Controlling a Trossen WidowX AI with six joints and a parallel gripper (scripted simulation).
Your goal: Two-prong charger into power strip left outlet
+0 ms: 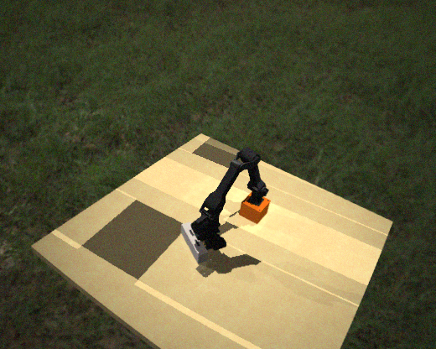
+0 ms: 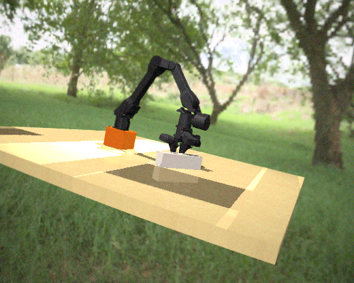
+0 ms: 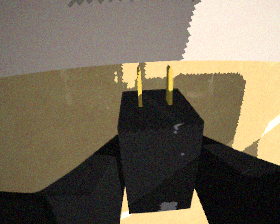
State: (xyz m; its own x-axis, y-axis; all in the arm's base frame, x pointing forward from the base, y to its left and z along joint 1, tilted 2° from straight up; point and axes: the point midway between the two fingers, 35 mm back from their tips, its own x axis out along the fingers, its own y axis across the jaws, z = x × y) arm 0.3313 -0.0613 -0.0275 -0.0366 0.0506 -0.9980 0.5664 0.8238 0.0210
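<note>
Now: gripper tip 1 cm short of the charger, 1 cm to the left of it and 1 cm below it.
</note>
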